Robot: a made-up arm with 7 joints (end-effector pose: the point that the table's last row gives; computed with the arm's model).
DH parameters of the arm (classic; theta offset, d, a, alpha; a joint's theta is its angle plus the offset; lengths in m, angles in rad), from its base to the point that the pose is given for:
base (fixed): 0 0 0 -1.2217
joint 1: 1.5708 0 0 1.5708
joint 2: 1.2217 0 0 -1.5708
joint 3: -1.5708 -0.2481 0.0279 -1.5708
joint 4: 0 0 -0.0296 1.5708
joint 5: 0 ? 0 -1.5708
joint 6: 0 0 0 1.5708
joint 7: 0 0 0 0
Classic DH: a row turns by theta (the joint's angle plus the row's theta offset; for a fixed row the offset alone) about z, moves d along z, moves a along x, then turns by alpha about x.
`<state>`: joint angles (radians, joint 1 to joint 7).
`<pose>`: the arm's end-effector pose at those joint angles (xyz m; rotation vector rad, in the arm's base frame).
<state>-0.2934 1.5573 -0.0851 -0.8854 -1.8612 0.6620 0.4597</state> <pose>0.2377 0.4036 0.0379 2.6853 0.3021 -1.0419</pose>
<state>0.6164 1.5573 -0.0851 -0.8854 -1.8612 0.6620 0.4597</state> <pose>0.0650 0.4543 -0.1013 1.9383 0.8232 -1.9927</pose>
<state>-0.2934 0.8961 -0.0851 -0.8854 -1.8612 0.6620 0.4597</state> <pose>0.2972 0.2970 -0.2105 2.1327 -0.2319 -1.0540</pose>
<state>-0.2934 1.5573 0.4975 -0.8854 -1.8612 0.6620 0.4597</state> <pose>0.1851 0.4090 0.1390 2.7782 0.1516 -0.2330</pose>
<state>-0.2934 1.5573 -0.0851 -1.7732 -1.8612 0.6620 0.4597</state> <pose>0.2906 0.1991 0.0519 -2.6029 0.7823 1.0510</pose>
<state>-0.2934 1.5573 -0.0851 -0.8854 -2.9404 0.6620 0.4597</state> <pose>0.2377 0.4036 0.0379 -1.9575 -0.9185 1.3747</pose>
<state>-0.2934 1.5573 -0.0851 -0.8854 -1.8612 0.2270 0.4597</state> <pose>0.2377 0.4036 0.0379 2.2526 0.3074 -1.4232</pose>
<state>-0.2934 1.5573 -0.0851 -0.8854 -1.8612 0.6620 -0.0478</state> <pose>0.2377 0.4036 0.0379 2.6679 1.0219 -1.1611</pose>
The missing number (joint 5, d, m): -0.2447
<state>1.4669 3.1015 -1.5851 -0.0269 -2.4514 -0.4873 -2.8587</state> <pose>0.4523 0.1641 0.1100 -1.9616 -0.9786 1.2329</pose>
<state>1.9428 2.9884 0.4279 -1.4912 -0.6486 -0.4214 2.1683</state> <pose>0.2036 0.1595 -0.3066 -0.2201 0.4754 -1.0008</pose>
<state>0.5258 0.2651 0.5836 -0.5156 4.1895 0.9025 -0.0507</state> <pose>-0.1521 0.1853 -0.4287 1.0176 1.2316 -1.3005</pose>
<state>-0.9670 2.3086 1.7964 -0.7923 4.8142 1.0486 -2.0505</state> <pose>-0.2952 0.2677 0.2617 0.9819 0.5589 0.7358</pose>
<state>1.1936 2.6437 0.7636 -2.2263 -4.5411 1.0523 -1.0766</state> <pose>0.2548 0.0122 -0.0865 -0.1078 0.4669 -2.1622</pose>
